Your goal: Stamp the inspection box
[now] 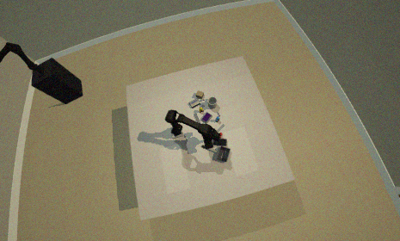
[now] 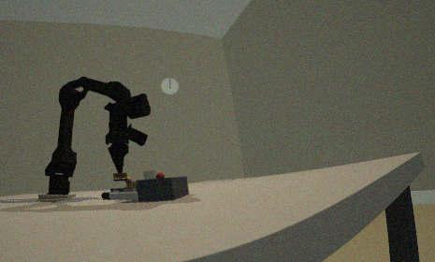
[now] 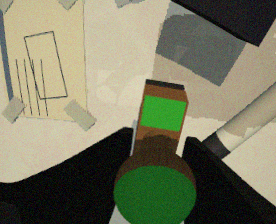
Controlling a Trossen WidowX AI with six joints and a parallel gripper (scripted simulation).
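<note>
Right now my gripper tip is 90 mm short of the purple ink pad, 200 mm to the right of it and 60 mm above it. Also, from my gripper tip: cream card (30 mm ahead, 90 mm to the left, 70 mm below); green-topped stamp (right at my gripper tip); pen-like tool (30 mm behind, 60 mm to the right, 60 mm below).
</note>
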